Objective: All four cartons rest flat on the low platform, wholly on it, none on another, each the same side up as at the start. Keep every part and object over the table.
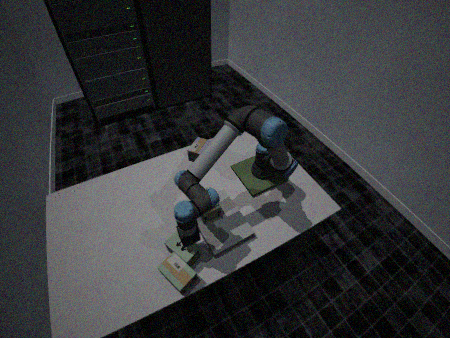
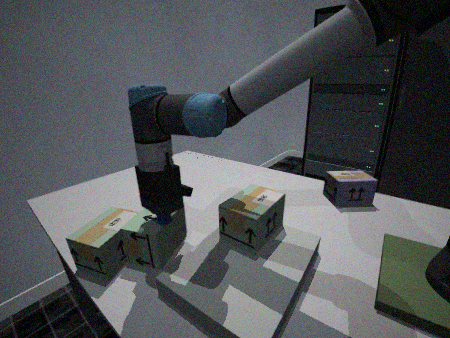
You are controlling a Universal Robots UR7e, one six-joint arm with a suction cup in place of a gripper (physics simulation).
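Frame: origin at the arm's base, x ahead, y left, z up, level; millimetres.
Where they show: hand, its tool point: (image 2: 165, 223); arm's base, origin of its link: (image 1: 262, 170).
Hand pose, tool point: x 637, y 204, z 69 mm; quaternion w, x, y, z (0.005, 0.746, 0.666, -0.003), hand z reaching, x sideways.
Each offset is from my tool point to the centre of the thing. Level surfaces: height alone.
The suction gripper (image 1: 187, 244) (image 2: 163, 219) points down and its blue cup meets the upper face of a green carton {41 mm ahead, 4 mm right, 41 mm down} (image 1: 176, 242) (image 2: 169, 242). That carton lies on its side beside the low platform {200 mm back, 50 mm right, 68 mm down} (image 1: 235, 245) (image 2: 252, 306), its arrows pointing sideways. Another green carton {118 mm ahead, 86 mm left, 44 mm down} (image 1: 176, 271) (image 2: 95, 242) with orange tape on top stands upright close against it, near the table edge. A third green carton {169 mm back, 139 mm right, 4 mm up} (image 1: 213, 214) (image 2: 252, 220) stands upright at the platform's far corner; its full footing is hidden. A purple carton {369 mm back, 565 mm right, 44 mm down} (image 1: 197, 148) (image 2: 351, 191) stands upright on the table, away from the platform.
The arm's base stands on a green plate (image 1: 250, 185) (image 2: 400, 285) on the white table {92 mm down} (image 1: 100, 225) (image 2: 200, 172). The forearm reaches over the table between the purple carton and the platform. A dark server rack (image 1: 180, 60) (image 2: 350, 87) stands behind the table.
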